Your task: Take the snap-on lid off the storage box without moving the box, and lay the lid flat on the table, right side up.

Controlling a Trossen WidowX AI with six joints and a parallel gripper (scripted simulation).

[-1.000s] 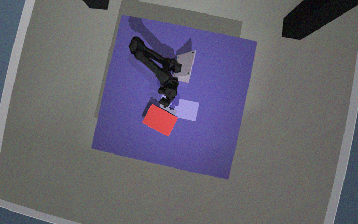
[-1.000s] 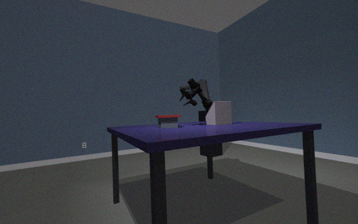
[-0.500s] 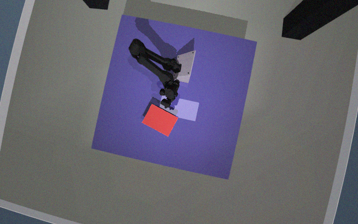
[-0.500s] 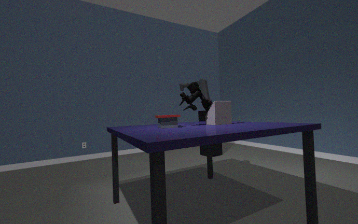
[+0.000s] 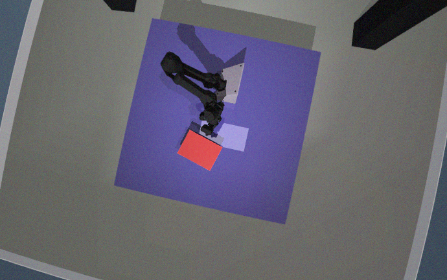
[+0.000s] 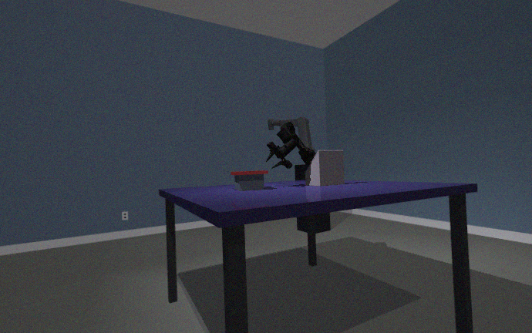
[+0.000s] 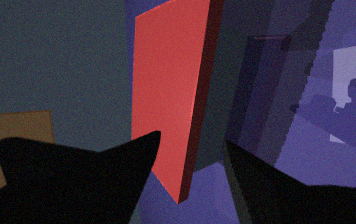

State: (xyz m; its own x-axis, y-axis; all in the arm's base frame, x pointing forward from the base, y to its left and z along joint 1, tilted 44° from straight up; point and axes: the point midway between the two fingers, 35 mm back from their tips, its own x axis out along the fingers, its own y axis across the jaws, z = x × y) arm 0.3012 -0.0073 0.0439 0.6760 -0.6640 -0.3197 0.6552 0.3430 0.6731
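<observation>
The red lid lies 11 cm ahead of my gripper tip, 4 cm to the right of it and 4 cm below it. From my gripper tip the other things lie so: grey storage box 11 cm ahead, 4 cm to the right, 8 cm below.
</observation>
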